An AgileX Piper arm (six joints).
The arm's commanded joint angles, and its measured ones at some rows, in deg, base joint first. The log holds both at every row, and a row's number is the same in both.
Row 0, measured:
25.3, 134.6, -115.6, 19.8, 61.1, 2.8
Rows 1 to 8, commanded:
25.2, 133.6, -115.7, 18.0, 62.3, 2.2
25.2, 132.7, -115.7, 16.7, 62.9, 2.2
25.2, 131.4, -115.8, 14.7, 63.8, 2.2
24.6, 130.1, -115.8, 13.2, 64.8, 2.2
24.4, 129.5, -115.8, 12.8, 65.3, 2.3
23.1, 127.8, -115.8, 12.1, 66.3, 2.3
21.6, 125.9, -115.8, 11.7, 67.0, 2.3
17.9, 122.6, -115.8, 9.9, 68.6, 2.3
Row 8, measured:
20.3, 125.0, -115.6, 11.7, 66.8, 2.8
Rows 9 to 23, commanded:
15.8, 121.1, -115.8, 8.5, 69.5, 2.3
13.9, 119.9, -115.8, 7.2, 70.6, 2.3
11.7, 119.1, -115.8, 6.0, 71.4, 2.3
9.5, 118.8, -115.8, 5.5, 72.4, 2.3
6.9, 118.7, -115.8, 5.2, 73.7, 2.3
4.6, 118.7, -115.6, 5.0, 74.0, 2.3
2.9, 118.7, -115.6, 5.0, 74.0, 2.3
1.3, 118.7, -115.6, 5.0, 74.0, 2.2
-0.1, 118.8, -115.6, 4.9, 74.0, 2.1
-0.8, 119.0, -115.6, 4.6, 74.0, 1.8
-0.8, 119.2, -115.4, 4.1, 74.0, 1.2
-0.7, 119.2, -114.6, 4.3, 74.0, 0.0
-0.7, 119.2, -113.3, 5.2, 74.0, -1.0
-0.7, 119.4, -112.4, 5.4, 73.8, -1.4
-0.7, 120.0, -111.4, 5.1, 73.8, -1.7
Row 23, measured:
-0.7, 119.2, -112.9, 5.2, 69.6, 0.0
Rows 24 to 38, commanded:
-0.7, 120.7, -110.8, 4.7, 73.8, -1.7
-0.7, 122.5, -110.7, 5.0, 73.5, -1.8
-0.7, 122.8, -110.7, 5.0, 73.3, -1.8
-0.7, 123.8, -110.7, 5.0, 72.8, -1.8
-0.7, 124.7, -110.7, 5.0, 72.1, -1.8
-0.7, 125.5, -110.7, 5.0, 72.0, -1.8
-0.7, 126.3, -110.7, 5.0, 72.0, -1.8
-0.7, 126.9, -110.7, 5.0, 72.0, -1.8
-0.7, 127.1, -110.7, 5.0, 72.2, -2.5
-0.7, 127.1, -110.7, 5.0, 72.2, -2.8
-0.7, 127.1, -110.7, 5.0, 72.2, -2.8
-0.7, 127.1, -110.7, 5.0, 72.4, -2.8
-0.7, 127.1, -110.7, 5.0, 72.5, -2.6
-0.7, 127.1, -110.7, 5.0, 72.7, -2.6
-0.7, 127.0, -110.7, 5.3, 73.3, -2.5
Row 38, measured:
-0.7, 127.2, -111.0, 5.6, 69.8, -1.8
